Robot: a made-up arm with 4 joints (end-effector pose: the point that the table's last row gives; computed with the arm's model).
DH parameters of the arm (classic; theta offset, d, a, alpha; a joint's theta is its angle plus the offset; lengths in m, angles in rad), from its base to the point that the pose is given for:
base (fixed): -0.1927 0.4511 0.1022 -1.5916
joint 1: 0 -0.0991 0.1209 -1.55
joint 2: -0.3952 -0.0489 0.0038 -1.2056
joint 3: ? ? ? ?
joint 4: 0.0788 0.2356 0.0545 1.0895
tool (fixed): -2.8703 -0.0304 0 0
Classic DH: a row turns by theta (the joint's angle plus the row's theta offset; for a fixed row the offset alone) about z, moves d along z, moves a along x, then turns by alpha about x.
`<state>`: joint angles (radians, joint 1 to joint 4).
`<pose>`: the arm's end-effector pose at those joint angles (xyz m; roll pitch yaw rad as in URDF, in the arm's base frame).
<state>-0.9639 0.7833 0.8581 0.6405</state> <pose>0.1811 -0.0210 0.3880 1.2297 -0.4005 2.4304</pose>
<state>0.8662 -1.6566 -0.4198 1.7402</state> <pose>0.3679 -0.3121 0.3995 -2.4854 -0.7036 -3.0724</pose>
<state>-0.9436 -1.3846 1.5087 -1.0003</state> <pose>0.1574 -0.1601 0.3607 2.2347 -0.6221 -0.8623</pose>
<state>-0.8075 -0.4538 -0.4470 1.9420</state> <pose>-0.0726 -0.2481 0.6432 -3.1192 0.7138 1.6253</pose>
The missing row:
joint 3: -1.4976 -0.0113 -0.0579 1.7597
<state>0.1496 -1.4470 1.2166 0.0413</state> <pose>0.0887 -0.2081 0.3049 1.3390 -0.5474 -1.3901</pose>
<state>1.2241 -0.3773 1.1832 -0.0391</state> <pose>-0.0413 -0.0689 0.4029 -0.1652 -0.7712 -1.2923</pose>
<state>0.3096 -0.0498 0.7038 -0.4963</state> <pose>0.0092 -0.0738 0.3968 0.6954 -0.7270 -1.7997</pose>
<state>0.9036 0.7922 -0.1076 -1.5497</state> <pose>0.1833 0.0228 0.5504 -0.4194 -0.1728 -2.1042</pose>
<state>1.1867 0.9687 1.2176 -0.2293</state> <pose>0.0305 0.0167 0.2782 -3.1226 -1.2694 1.0889</pose>
